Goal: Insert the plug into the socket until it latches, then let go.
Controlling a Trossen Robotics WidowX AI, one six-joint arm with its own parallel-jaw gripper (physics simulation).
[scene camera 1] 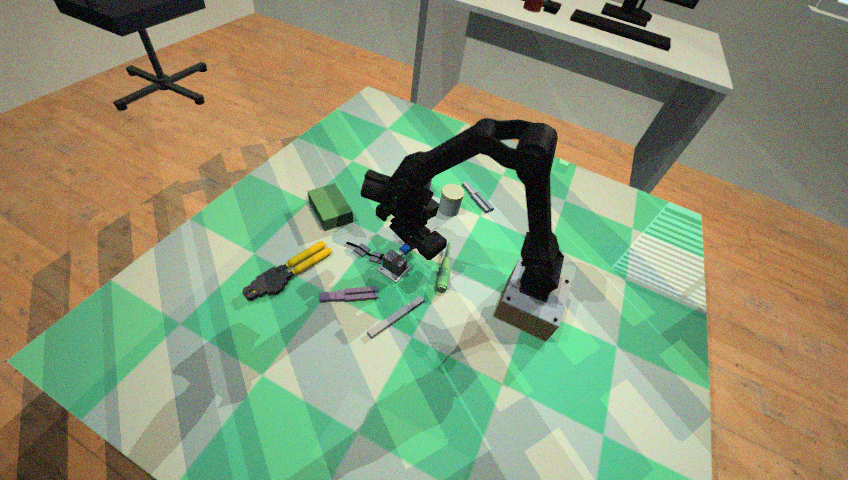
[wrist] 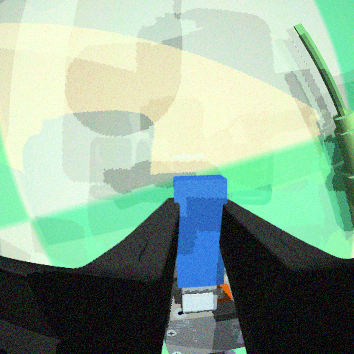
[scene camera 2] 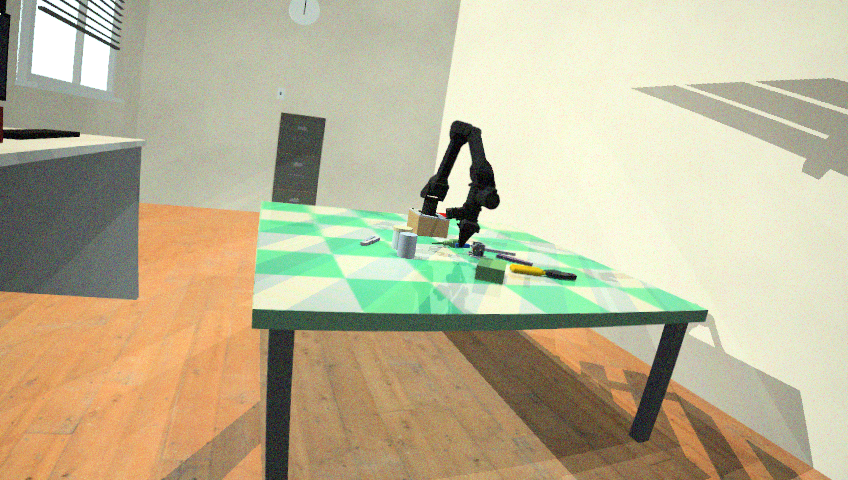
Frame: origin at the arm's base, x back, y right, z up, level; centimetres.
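Seen in the pictures: gripper, fingertip midpoint: [scene camera 1: 410, 245] [wrist: 197, 207] [scene camera 2: 459, 246]; arm's base, origin of the base link: [scene camera 1: 535, 285] [scene camera 2: 428, 213].
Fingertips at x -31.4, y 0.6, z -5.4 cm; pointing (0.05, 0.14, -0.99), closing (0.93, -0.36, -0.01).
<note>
Offsets run from my fingertips to a thing's middle. "*": to the spot under its first point.
The blue plug @[dx -0.5, dy -1.8, dz +0.5 cm] [scene camera 1: 405, 248] [scene camera 2: 461, 245] [wrist: 201, 240] is between the fingers of my gripper [scene camera 1: 407, 245] [scene camera 2: 464, 242] [wrist: 197, 207], which is shut on it. The plug's pale tip @[* dx -1.2, dy -4.2, dz +1.1 cm] [wrist: 199, 302] shows below its blue body in the wrist view. The grey socket @[dx -1.6, dy -6.5, dz -0.4 cm] [scene camera 1: 393, 261] [scene camera 2: 477, 249] [wrist: 192, 327] stands on the table, close beside the plug. A bit of orange @[* dx +0.1, dy -5.3, dz -0.2 cm] [wrist: 225, 291] on the socket shows right of the tip in the wrist view. The tip appears outside the opening, but the fingers and plug hide much of the socket, so its exact gap and alignment are unclear.
A green screwdriver @[dx +10.0, dy -0.3, dz -1.3 cm] [scene camera 1: 443, 274] [wrist: 345, 150] lies close to the gripper. A green box @[dx -25.1, dy +2.1, dz -0.6 cm] [scene camera 1: 328, 205] [scene camera 2: 490, 270], a yellow-handled tool @[* dx -19.8, dy -15.0, dz -0.6 cm] [scene camera 1: 309, 258], a purple tool @[dx -6.8, dy -18.6, dz -2.0 cm] [scene camera 1: 349, 294], a grey bar @[dx +5.3, dy -18.2, dz -2.1 cm] [scene camera 1: 395, 317] and a pale cylinder @[dx +3.3, dy +20.0, dz +0.9 cm] [scene camera 1: 451, 202] are around the socket.
</note>
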